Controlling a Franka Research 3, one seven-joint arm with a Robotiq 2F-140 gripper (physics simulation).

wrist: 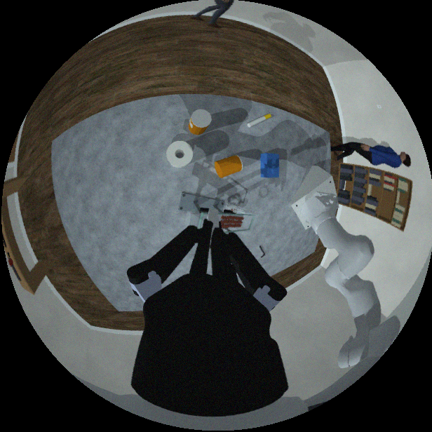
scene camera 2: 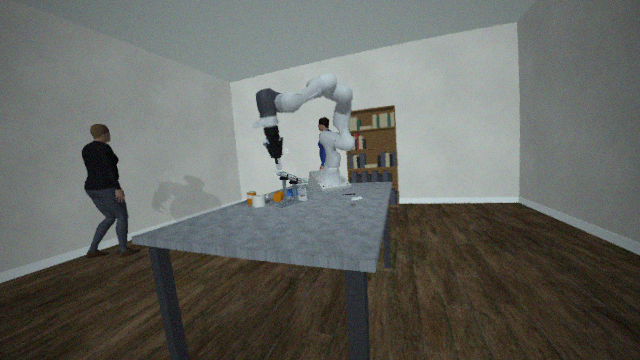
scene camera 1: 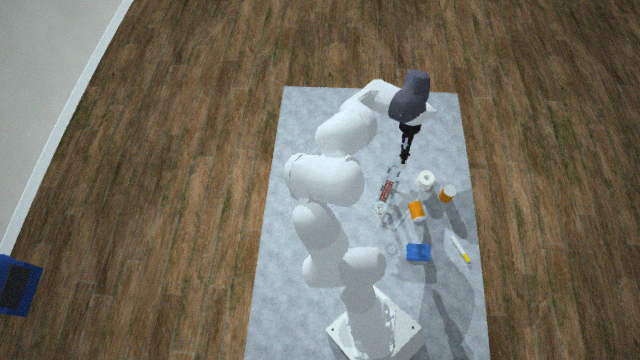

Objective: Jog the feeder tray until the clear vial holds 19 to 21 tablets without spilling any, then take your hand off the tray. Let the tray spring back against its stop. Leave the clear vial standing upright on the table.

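The clear feeder tray is raised and slopes down towards the robot base, with rows of dark red tablets on it. It also shows edge-on in scene camera 2. The clear vial stands upright on the table below the tray's lower end; its tablets are too small to count. My gripper is shut and empty, pointing down at the tray's raised end. Its fingertips are at or close above that end; contact is not clear. The fingers hide part of the tray in the wrist view.
A white roll, a capped orange bottle and a lying orange bottle are beside the tray. A blue block and a marker lie nearer the base.
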